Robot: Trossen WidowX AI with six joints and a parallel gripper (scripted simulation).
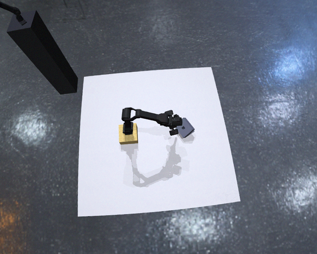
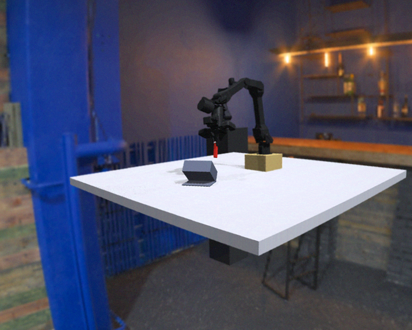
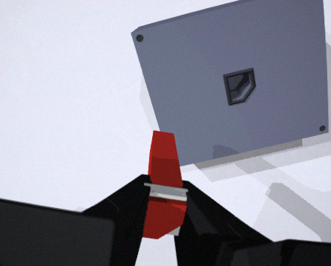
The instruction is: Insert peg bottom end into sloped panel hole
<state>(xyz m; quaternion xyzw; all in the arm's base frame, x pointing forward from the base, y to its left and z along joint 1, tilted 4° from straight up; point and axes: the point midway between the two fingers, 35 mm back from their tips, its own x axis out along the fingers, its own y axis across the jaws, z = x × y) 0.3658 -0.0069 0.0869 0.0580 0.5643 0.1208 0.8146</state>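
Now: the panel 110 mm below my gripper tip, 90 mm ahead of it and 10 mm to the right of it. Also, from my gripper tip: red peg (right at my gripper tip).
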